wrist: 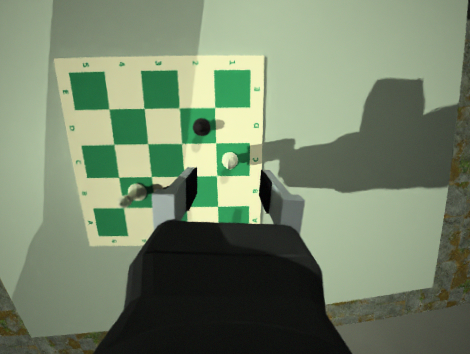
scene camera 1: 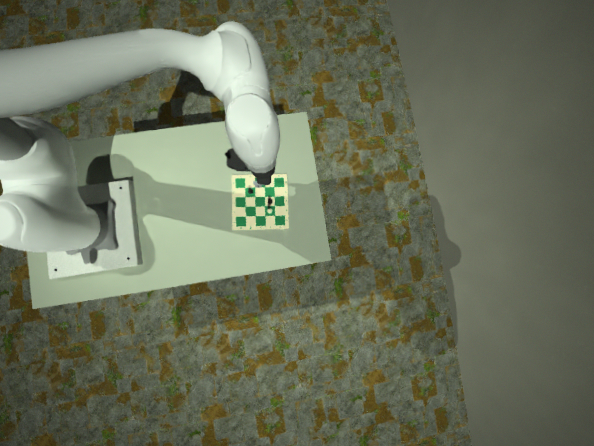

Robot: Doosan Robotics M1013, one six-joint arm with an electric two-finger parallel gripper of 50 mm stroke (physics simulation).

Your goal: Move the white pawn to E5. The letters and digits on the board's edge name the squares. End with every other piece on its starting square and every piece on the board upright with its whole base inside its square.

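Seen in the pictures: gripper, fingertip midpoint: (wrist: 228, 181); arm's base, link origin: (scene camera 1: 92, 227).
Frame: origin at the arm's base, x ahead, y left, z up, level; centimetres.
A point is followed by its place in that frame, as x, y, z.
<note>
The chessboard (scene camera 1: 234, 206) {52.2, 2.8, -2.3} (wrist: 259, 137) {60.6, 14.5, -2.3} lies flat. One white piece (wrist: 230, 160) {62.5, 11.0, 0.6} stands upright on C1. Another white piece (scene camera 1: 270, 211) {66.0, -0.8, -0.9} (wrist: 137, 191) {65.4, 0.1, -1.3} stands on B4. From above I cannot tell which is the pawn. A black piece (scene camera 1: 250, 190) {59.3, 7.8, 0.6} (wrist: 201, 127) {59.0, 8.5, 0.7} stands on D2. A second black piece (scene camera 1: 270, 201) {66.4, 2.9, 0.6} stands on B3, mostly hidden behind a finger in the wrist view. Square E5 (scene camera 1: 240, 221) {53.9, -3.3, -2.3} (wrist: 89, 90) {54.1, -3.3, -2.3} is bare. My gripper (scene camera 1: 260, 184) {63.4, 10.8, 5.2} (wrist: 228, 181) {63.4, 10.8, 5.2} is open and empty, above the board's rank 1 side. In the wrist view the C1 piece shows just beyond the fingertips.
The board rests on a pale green table top (scene camera 1: 190, 250) {33.8, -12.4, -2.9} (wrist: 370, 250) {77.3, 29.2, -2.9}. The robot's base plate (scene camera 1: 131, 220) {14.3, 1.2, 0.0} is at the table's left in the scene view. The arm reaches over from the upper left and casts shadows across the table and board.
</note>
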